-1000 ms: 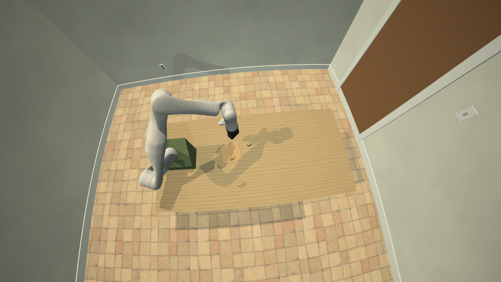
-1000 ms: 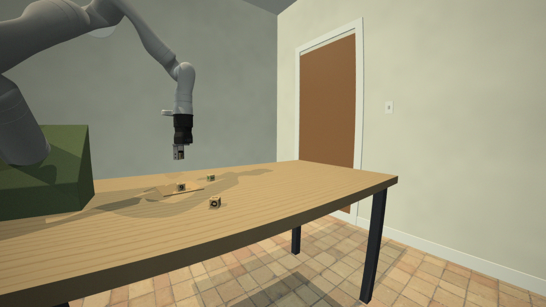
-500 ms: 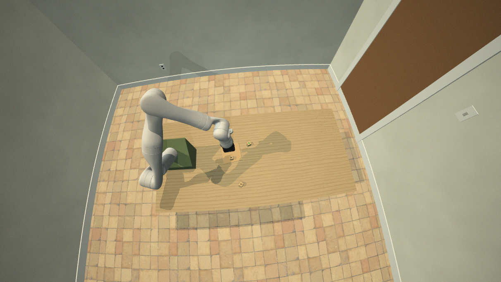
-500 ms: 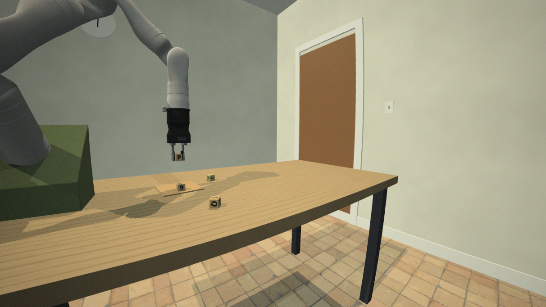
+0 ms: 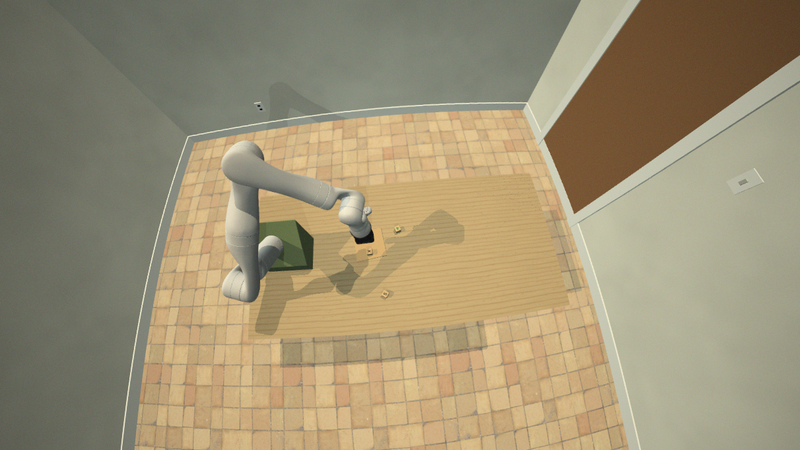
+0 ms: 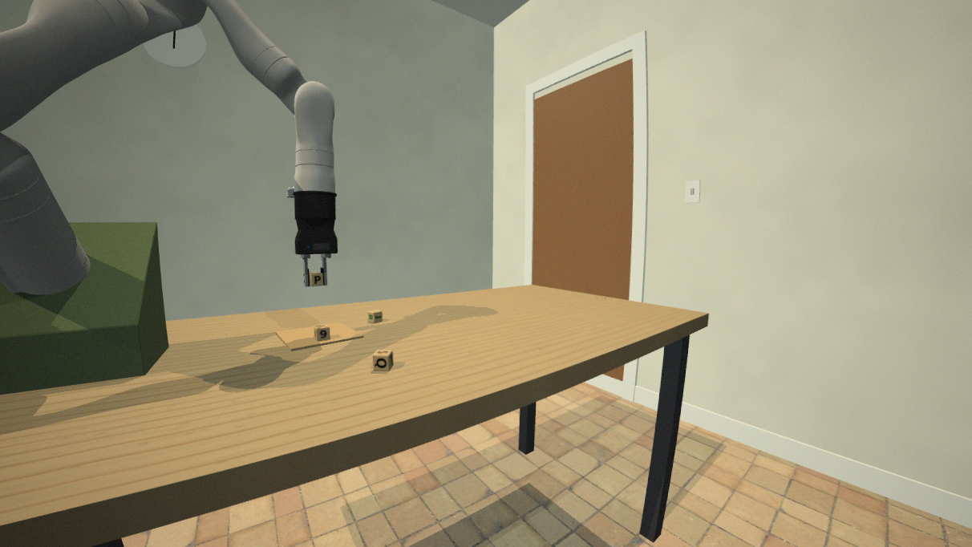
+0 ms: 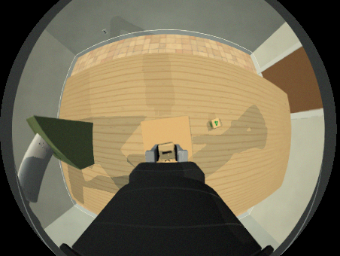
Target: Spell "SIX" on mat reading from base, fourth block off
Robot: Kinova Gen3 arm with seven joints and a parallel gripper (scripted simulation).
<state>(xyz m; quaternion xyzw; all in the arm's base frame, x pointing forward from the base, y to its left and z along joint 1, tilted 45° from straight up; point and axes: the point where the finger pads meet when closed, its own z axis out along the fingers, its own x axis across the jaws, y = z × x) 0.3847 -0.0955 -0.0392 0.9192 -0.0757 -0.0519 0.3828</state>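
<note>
Now: hand 120 mm above the tan mat. Round my hand: tan block 240 mm to the right, 110 mm below, 20 mm ahead.
</note>
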